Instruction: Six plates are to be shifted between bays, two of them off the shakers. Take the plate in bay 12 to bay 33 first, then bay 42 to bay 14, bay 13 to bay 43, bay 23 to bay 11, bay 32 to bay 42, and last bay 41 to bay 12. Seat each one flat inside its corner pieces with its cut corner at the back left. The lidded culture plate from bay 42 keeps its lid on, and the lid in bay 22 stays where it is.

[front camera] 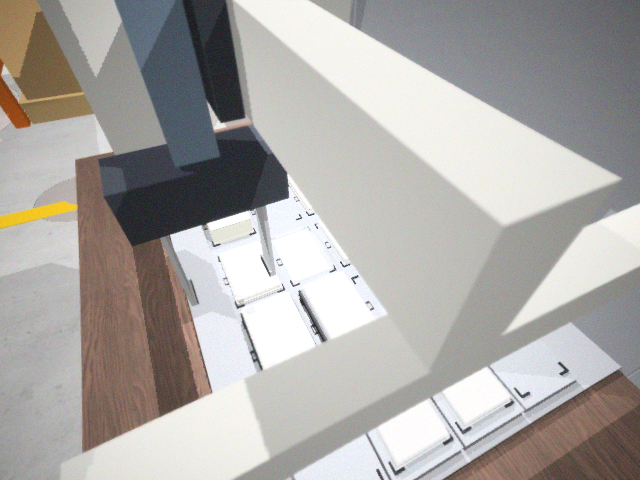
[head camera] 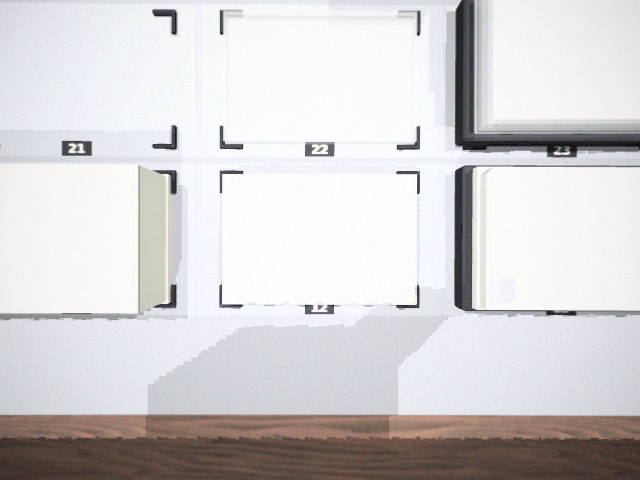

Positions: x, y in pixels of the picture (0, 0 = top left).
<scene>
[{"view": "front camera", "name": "my gripper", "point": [231, 280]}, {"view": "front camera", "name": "clear lid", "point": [303, 258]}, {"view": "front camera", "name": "white plate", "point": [278, 332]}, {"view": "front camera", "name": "white plate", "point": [249, 280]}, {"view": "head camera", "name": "clear lid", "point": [287, 79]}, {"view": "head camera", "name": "white plate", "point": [543, 238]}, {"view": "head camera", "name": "white plate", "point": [342, 239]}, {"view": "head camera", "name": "bay 12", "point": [427, 201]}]
</scene>
